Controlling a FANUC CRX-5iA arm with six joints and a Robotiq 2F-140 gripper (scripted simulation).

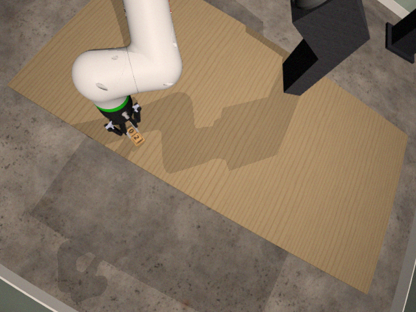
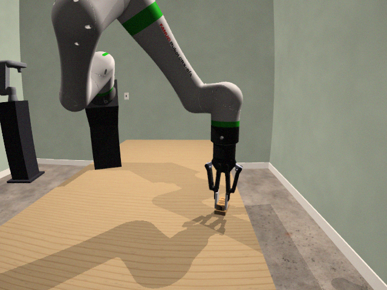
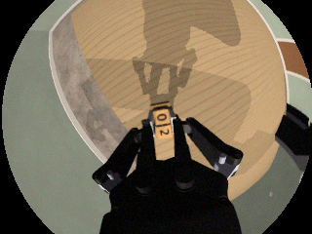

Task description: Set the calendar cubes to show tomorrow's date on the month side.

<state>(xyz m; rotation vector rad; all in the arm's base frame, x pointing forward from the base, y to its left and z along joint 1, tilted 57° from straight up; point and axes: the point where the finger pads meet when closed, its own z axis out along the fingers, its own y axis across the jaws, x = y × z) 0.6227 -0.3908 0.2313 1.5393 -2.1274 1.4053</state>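
My gripper is now 40 mm above the wooden tray, 10 mm to the right of it and 10 mm short of it.
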